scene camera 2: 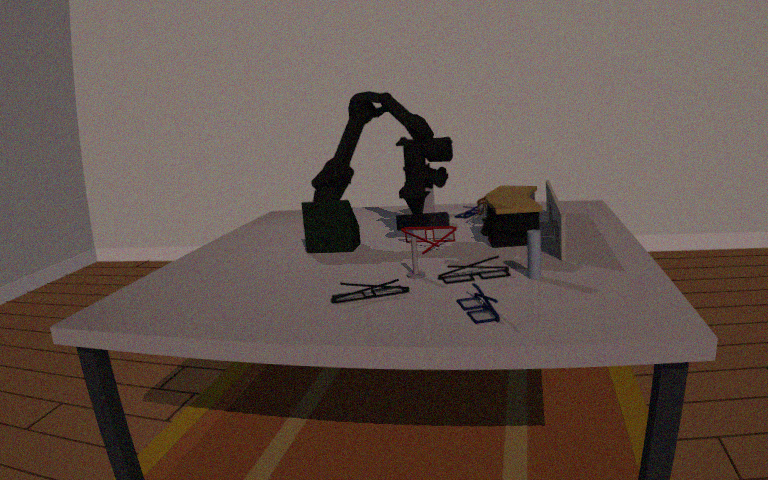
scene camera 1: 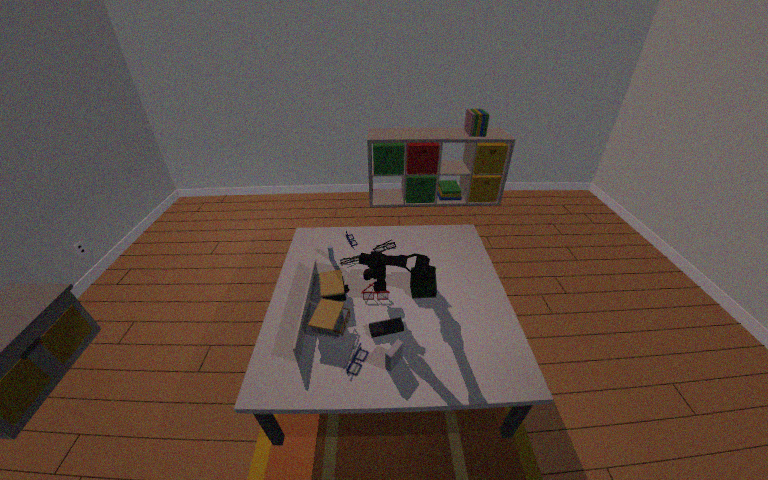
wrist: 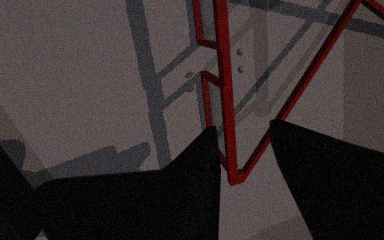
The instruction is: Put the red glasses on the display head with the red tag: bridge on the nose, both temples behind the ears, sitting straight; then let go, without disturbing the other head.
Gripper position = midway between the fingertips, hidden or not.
I see my gripper (scene camera 2: 418,219), a display head (scene camera 1: 328,315) and a display head (scene camera 2: 508,219).
My gripper shows as well in the wrist view (wrist: 243,132).
